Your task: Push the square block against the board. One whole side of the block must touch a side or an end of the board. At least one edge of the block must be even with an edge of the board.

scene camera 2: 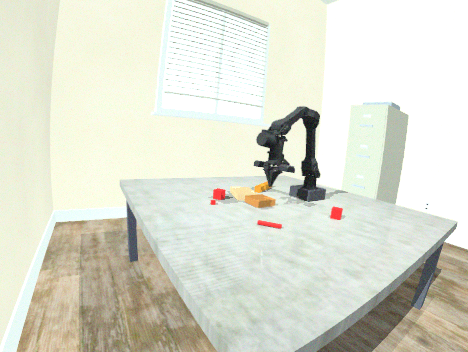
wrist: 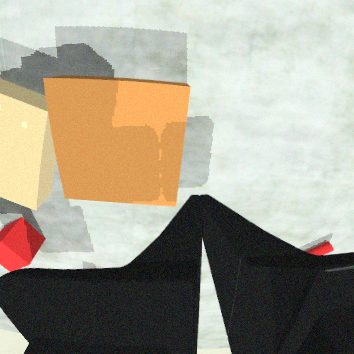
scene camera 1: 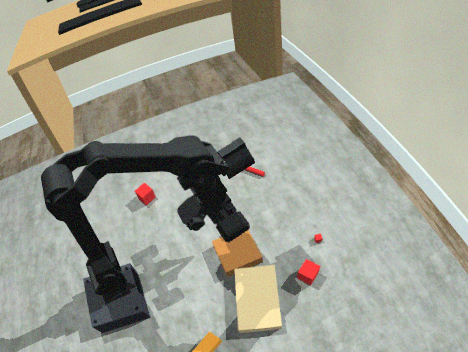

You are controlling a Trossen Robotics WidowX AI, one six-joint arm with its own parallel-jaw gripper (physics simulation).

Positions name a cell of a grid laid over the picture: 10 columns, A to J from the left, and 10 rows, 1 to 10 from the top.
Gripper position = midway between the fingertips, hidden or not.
The gripper (scene camera 1: E7) is shut, with nothing in its grasp. Also in view: a square block (scene camera 1: F8). The table carries a pale board (scene camera 1: F9).
The pale board shows as well in the wrist view (wrist: B5). The square block is seen too in the wrist view (wrist: D4). The gripper shows as well in the wrist view (wrist: F6).
